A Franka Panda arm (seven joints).
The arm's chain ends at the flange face. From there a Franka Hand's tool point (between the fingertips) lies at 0.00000 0.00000 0.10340 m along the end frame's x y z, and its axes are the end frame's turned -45 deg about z.
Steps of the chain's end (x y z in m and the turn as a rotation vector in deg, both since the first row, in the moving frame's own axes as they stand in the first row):
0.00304, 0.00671, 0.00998, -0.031, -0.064, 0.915
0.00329, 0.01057, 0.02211, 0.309, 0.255, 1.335
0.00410, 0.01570, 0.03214, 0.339, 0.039, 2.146
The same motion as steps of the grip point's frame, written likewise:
-0.00272, 0.00685, 0.00998, 0.023, -0.067, 0.915
-0.00443, 0.00974, 0.02211, 0.038, 0.399, 1.335
-0.00771, 0.01363, 0.03214, 0.212, 0.267, 2.146

